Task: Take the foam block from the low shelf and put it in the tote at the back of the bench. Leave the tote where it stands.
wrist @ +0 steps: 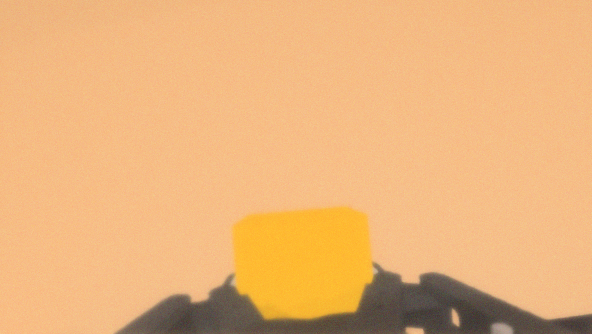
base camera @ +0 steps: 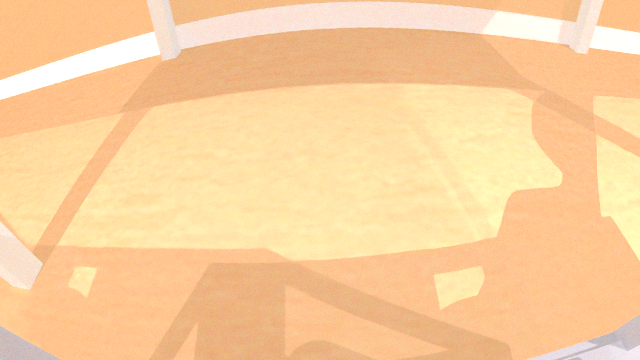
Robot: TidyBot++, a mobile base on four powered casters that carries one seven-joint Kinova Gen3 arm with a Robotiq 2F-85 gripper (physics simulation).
my gripper: wrist 303,275; not seen in the base camera view (out of frame)
yellow foam block: wrist 298,264; not seen in the base camera view (out of frame)
